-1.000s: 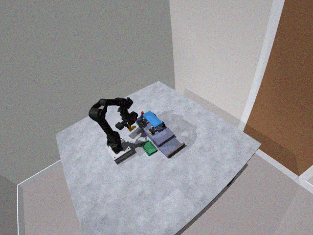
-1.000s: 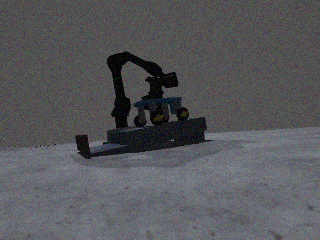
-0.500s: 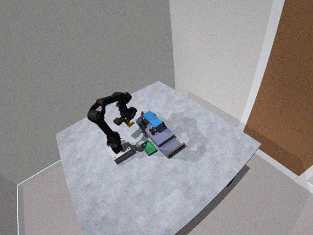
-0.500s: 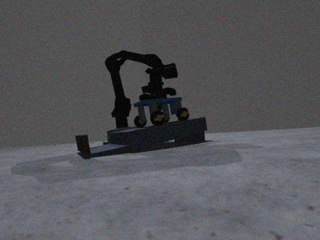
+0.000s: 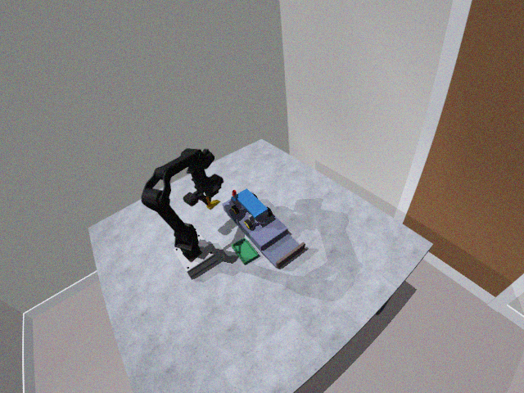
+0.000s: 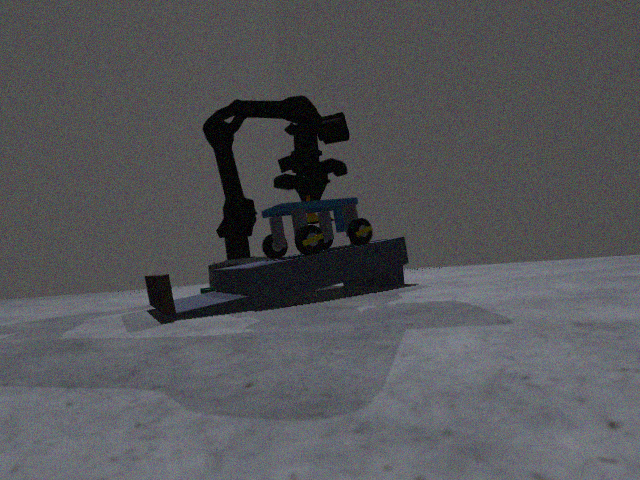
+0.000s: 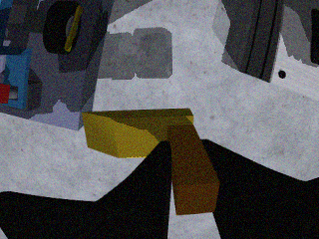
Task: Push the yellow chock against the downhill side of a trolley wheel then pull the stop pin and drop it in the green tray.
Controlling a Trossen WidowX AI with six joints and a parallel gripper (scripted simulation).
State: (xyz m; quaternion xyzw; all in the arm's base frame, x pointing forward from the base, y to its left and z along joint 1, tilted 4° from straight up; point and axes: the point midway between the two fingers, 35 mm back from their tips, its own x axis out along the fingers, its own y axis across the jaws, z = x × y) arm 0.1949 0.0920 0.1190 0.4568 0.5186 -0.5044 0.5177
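Now: gripper tip 2 cm short of the yellow chock and 1 cm above it. Round my gripper tip: ramp 13 cm ahead, 13 cm to the right, 13 cm below; blue-topped trolley 14 cm ahead, 12 cm to the right, 6 cm below; red-headed stop pin 13 cm ahead, 2 cm to the right, 4 cm below.
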